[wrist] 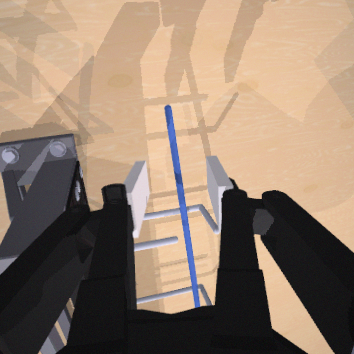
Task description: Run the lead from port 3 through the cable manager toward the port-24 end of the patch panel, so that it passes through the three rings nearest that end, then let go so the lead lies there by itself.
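Note:
The blue lead point(174, 155) runs lengthwise up the middle of the wrist view, its free end beyond the fingertips over the table. My gripper point(176, 174) is partly open, with a finger on each side of the lead and a gap on both sides; it holds nothing. Below the fingertips the lead crosses a bent wire ring bar point(160, 215) of the cable manager, passes right of the tip of a shorter bar point(157, 244), and crosses another ring bar point(165, 295) lower down. Whether it lies inside or above these rings is hard to tell. My hand hides the lead's near part.
A dark grey end bracket point(37, 150) with two bolts stands to the left, close beside the left finger, and the frame continues down behind it. The wooden table point(290, 145) carries broad shadows of the arm and the rings. Port numbers cannot be read.

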